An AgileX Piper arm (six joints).
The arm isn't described. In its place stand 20 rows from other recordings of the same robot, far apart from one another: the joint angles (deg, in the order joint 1, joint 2, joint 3, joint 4, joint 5, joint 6), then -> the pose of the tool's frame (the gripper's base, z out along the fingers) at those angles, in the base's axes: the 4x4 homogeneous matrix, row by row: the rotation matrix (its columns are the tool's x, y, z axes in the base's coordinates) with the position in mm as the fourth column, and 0 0 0 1 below.
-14.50 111.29 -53.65 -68.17 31.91 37.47 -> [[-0.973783 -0.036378 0.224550 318.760], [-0.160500 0.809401 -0.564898 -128.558], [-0.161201 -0.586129 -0.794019 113.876], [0 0 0 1]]
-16.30 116.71 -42.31 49.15 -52.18 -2.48 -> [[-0.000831 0.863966 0.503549 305.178], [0.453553 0.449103 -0.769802 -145.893], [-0.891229 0.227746 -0.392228 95.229], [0 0 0 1]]
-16.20 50.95 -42.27 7.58 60.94 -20.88 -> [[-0.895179 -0.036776 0.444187 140.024], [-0.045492 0.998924 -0.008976 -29.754], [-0.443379 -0.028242 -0.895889 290.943], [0 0 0 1]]
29.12 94.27 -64.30 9.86 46.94 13.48 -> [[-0.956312 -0.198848 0.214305 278.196], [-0.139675 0.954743 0.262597 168.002], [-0.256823 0.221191 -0.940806 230.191], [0 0 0 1]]
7.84 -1.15 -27.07 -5.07 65.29 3.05 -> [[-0.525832 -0.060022 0.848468 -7.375], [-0.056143 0.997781 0.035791 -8.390], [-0.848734 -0.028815 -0.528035 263.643], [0 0 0 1]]
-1.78 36.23 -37.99 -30.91 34.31 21.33 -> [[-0.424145 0.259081 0.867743 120.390], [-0.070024 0.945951 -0.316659 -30.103], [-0.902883 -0.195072 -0.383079 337.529], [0 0 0 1]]
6.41 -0.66 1.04 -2.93 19.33 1.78 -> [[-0.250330 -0.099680 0.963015 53.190], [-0.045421 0.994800 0.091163 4.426], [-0.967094 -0.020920 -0.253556 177.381], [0 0 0 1]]
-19.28 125.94 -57.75 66.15 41.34 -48.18 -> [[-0.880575 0.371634 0.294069 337.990], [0.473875 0.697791 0.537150 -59.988], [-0.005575 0.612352 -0.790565 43.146], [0 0 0 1]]
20.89 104.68 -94.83 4.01 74.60 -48.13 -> [[-0.356660 -0.922573 0.147147 350.318], [-0.917960 0.375344 0.128324 140.270], [-0.173619 -0.089307 -0.980755 297.838], [0 0 0 1]]
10.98 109.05 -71.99 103.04 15.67 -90.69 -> [[-0.547145 -0.296759 0.782667 417.610], [0.112160 0.900618 0.419890 105.415], [-0.829490 0.317524 -0.459484 221.036], [0 0 0 1]]
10.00 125.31 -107.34 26.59 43.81 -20.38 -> [[-0.789471 -0.353370 0.501862 482.949], [-0.147961 0.903101 0.403134 113.789], [-0.595687 0.244006 -0.765257 226.621], [0 0 0 1]]
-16.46 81.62 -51.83 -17.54 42.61 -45.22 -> [[-0.763980 -0.558379 0.323338 253.741], [-0.642928 0.701147 -0.308280 -94.329], [-0.054570 -0.443403 -0.894660 241.406], [0 0 0 1]]
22.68 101.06 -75.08 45.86 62.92 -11.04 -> [[-0.973279 -0.221895 -0.059075 302.859], [-0.203747 0.715884 0.667830 189.584], [-0.105897 0.662021 -0.741966 255.962], [0 0 0 1]]
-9.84 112.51 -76.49 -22.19 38.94 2.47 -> [[-0.947170 0.007278 0.320648 393.738], [-0.093084 0.950475 -0.296534 -90.217], [-0.306926 -0.310715 -0.899584 176.845], [0 0 0 1]]
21.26 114.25 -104.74 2.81 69.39 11.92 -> [[-0.956254 -0.164608 0.241830 397.486], [-0.132579 0.980755 0.143328 159.134], [-0.260769 0.104997 -0.959675 279.475], [0 0 0 1]]
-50.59 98.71 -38.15 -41.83 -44.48 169.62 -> [[0.428831 -0.151714 0.890554 233.957], [0.426842 -0.834790 -0.347753 -217.743], [0.796184 0.529254 -0.293226 175.238], [0 0 0 1]]
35.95 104.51 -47.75 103.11 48.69 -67.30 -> [[-0.948311 -0.317196 0.009587 228.026], [-0.122754 0.394518 0.910652 247.603], [-0.292638 0.862405 -0.413063 165.781], [0 0 0 1]]
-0.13 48.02 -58.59 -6.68 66.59 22.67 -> [[-0.705206 0.330832 0.627085 132.534], [0.341762 0.933540 -0.108172 -10.015], [-0.621196 0.138030 -0.771404 377.031], [0 0 0 1]]
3.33 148.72 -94.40 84.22 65.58 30.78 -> [[-0.174139 0.973693 0.146959 454.138], [0.395471 -0.067523 0.915993 109.001], [0.901819 0.217628 -0.373309 26.814], [0 0 0 1]]
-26.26 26.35 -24.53 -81.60 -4.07 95.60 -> [[0.148945 0.352952 0.923710 95.919], [0.196007 0.905057 -0.377430 -40.198], [-0.969225 0.237270 0.065623 324.765], [0 0 0 1]]
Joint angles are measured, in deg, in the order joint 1, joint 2, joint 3, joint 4, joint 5, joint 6. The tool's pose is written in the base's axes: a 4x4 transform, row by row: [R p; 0 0 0 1], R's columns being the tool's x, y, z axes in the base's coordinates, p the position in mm. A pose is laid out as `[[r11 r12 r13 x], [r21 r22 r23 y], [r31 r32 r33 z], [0 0 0 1]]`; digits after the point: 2 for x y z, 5 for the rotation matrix.
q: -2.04 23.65 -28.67 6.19 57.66 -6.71
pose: [[-0.73389 -0.06958 0.67570 61.40], [-0.03277 0.99721 0.06709 6.11], [-0.67848 0.02709 -0.73412 270.12], [0 0 0 1]]
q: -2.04 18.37 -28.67 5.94 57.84 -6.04
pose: [[-0.67163 -0.06290 0.73822 47.42], [-0.02599 0.99778 0.06137 6.29], [-0.74044 0.02203 -0.67177 274.87], [0 0 0 1]]
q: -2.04 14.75 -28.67 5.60 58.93 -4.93
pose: [[-0.63952 -0.05134 0.76706 36.64], [-0.01260 0.99833 0.05631 6.31], [-0.76867 0.02635 -0.63910 276.17], [0 0 0 1]]
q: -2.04 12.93 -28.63 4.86 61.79 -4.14
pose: [[-0.65474 -0.04183 0.75470 28.90], [-0.00869 0.99882 0.04782 5.77], [-0.75581 0.02475 -0.65433 273.47], [0 0 0 1]]
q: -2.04 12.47 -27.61 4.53 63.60 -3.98
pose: [[-0.68561 -0.03937 0.72691 26.63], [-0.00976 0.99894 0.04490 5.49], [-0.72791 0.02369 -0.68527 266.29], [0 0 0 1]]
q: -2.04 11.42 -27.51 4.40 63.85 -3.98
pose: [[-0.67672 -0.03916 0.73520 23.82], [-0.01139 0.99902 0.04272 5.42], [-0.73615 0.02054 -0.67651 265.93], [0 0 0 1]]
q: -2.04 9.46 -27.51 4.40 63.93 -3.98
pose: [[-0.65222 -0.03989 0.75698 18.83], [-0.01236 0.99904 0.04199 5.60], [-0.75793 0.01803 -0.65209 266.56], [0 0 0 1]]
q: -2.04 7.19 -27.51 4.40 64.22 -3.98
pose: [[-0.62565 -0.04082 0.77904 12.85], [-0.01366 0.99905 0.04138 5.83], [-0.77998 0.01525 -0.62561 266.83], [0 0 0 1]]
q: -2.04 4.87 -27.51 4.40 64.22 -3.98
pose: [[-0.59358 -0.04137 0.80371 7.02], [-0.01480 0.99907 0.04050 6.04], [-0.80464 0.01215 -0.59364 267.22], [0 0 0 1]]
